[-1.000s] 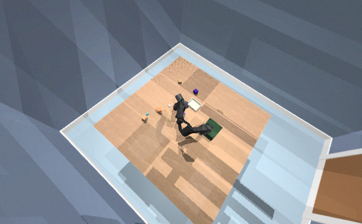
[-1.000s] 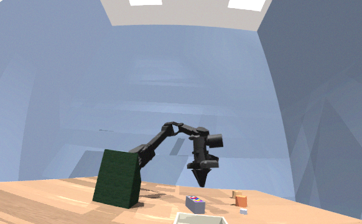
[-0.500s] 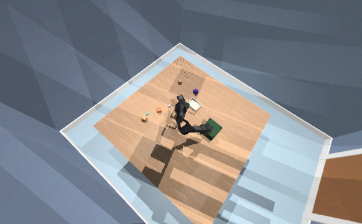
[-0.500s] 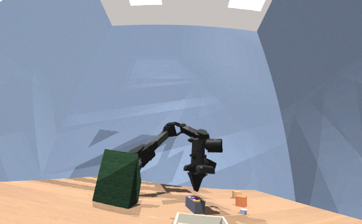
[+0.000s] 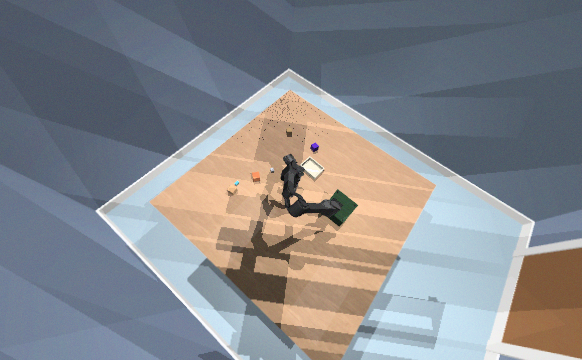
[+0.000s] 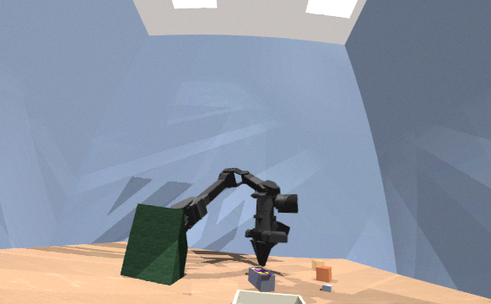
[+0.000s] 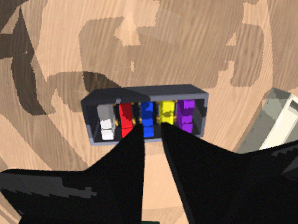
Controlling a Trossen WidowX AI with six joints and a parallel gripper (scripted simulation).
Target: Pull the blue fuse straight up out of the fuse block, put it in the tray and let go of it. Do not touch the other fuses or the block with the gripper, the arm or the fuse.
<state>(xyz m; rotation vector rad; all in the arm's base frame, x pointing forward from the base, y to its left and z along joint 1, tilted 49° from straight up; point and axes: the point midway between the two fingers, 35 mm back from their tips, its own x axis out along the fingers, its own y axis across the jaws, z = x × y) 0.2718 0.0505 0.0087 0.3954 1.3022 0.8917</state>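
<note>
Now: gripper tip 3 cm above the blue fuse. Round my gripper tip: small grey block 19 cm ahead, 1 cm to the right, 5 cm below; then orange cube 22 cm ahead, 10 cm to the left, 3 cm below; then white tray 20 cm to the right, 5 cm below.
</note>
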